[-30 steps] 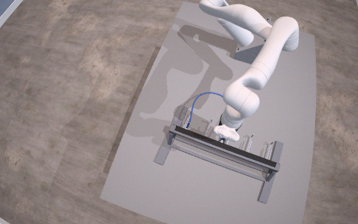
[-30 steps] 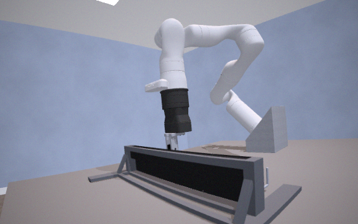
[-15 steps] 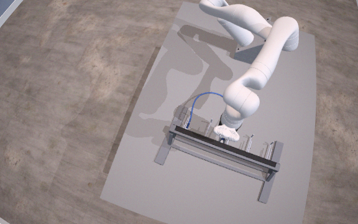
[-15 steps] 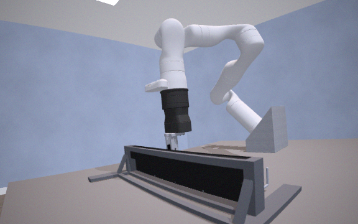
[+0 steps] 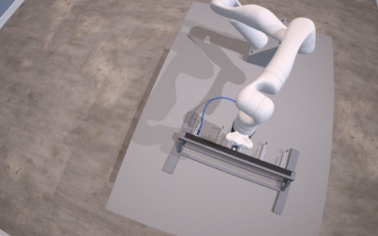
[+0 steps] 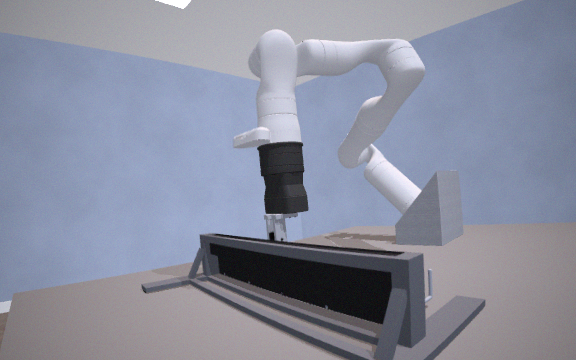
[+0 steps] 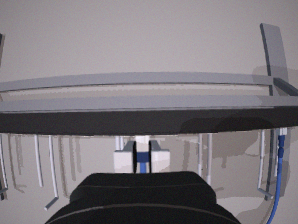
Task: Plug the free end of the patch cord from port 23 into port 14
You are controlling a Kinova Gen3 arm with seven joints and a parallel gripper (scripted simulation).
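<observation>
Now: hand 10 mm short of the plug and 10 mm above it.
</observation>
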